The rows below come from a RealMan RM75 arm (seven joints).
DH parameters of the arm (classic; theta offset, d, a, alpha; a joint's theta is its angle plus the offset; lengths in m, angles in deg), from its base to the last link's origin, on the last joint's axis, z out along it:
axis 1: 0 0.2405 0 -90
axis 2: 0 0 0 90
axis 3: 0 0.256 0 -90
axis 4: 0 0 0 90
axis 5: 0 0.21 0 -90
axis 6: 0 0 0 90
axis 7: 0 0.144 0 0
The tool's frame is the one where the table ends.
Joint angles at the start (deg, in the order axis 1, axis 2, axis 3, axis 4, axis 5, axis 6, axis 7): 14.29, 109.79, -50.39, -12.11, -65.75, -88.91, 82.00
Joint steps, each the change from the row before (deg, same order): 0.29, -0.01, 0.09, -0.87, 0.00, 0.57, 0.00; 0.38, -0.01, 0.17, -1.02, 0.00, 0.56, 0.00; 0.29, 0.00, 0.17, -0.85, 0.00, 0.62, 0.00; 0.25, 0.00, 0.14, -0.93, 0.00, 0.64, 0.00; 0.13, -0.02, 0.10, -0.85, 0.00, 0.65, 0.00; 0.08, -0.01, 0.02, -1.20, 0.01, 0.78, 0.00; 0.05, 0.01, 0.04, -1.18, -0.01, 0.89, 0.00; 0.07, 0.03, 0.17, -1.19, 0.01, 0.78, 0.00; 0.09, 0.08, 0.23, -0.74, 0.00, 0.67, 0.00
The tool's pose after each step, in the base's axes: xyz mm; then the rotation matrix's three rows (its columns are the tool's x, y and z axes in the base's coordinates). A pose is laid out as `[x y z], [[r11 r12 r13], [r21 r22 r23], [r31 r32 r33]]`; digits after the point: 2 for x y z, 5 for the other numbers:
[358.57 263.93 56.26], [[0.12891 -0.89446 -0.42816], [-0.37635 -0.44359 0.81338], [-0.91747 0.05628 -0.39381]]
[356.55 269.31 59.29], [[0.14490 -0.89077 -0.43074], [-0.36562 -0.45272 0.81324], [-0.91942 0.03965 -0.39128]]
[355.25 273.76 61.82], [[0.15775 -0.88890 -0.43008], [-0.35643 -0.45742 0.81469], [-0.92091 0.02478 -0.38899]]
[353.96 278.11 64.53], [[0.17147 -0.88680 -0.42917], [-0.34687 -0.46207 0.81620], [-0.92211 0.00891 -0.38683]]
[353.37 281.52 67.09], [[0.18384 -0.88590 -0.42589], [-0.33864 -0.46383 0.81865], [-0.92278 -0.00628 -0.38528]]
[352.50 285.43 70.36], [[0.20077 -0.88385 -0.42249], [-0.32842 -0.46704 0.82098], [-0.92295 -0.02607 -0.38404]]
[351.93 289.17 73.48], [[0.21694 -0.88269 -0.41689], [-0.31852 -0.46769 0.82450], [-0.92276 -0.04608 -0.38262]]
[350.98 292.97 77.02], [[0.23180 -0.88065 -0.41318], [-0.30609 -0.46920 0.82835], [-0.92335 -0.06555 -0.37832]]
[350.49 295.80 79.16], [[0.23975 -0.88065 -0.40862], [-0.29713 -0.46726 0.83269], [-0.92425 -0.07823 -0.37370]]

